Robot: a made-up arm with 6 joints.
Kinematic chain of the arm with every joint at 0, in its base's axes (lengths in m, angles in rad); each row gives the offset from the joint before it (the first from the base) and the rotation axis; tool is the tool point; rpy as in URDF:
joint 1: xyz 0 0 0.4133 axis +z
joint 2: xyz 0 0 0 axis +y
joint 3: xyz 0.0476 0 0.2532 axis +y
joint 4: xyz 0.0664 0 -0.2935 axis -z
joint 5: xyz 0 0 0 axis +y
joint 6: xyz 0.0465 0 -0.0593 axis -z
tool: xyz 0 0 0 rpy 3.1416 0 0
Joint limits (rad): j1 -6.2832..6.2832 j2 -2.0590..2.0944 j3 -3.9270..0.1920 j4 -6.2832..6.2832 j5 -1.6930..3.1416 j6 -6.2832..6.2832
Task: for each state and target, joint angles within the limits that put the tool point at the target. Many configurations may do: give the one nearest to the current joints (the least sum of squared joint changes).
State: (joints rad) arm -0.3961 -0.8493 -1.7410 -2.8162 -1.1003 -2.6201
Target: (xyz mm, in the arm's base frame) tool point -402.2 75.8 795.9
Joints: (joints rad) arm -0.1249 -1.2743 -2.4677 -2.7797 -0.5615 -2.6201
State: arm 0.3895 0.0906 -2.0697 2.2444 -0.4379 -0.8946
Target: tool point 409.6 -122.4 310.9
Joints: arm -0.1690 0.7909 -1.4343 2.2935 -0.4921 -0.8946
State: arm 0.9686 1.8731 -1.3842 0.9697 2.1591 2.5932
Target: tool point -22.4 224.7 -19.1
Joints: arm 1.3700 1.8793 -1.7312 1.1285 2.0365 2.5932
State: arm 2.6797 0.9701 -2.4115 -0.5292 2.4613 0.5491
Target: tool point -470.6 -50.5 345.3
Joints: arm 3.3068 1.0906 -2.0929 -0.4008 2.5915 0.5491
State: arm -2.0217 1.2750 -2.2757 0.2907 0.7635 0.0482
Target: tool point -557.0 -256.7 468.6
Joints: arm -2.7126 1.0282 -2.3438 0.2838 0.7487 0.0482
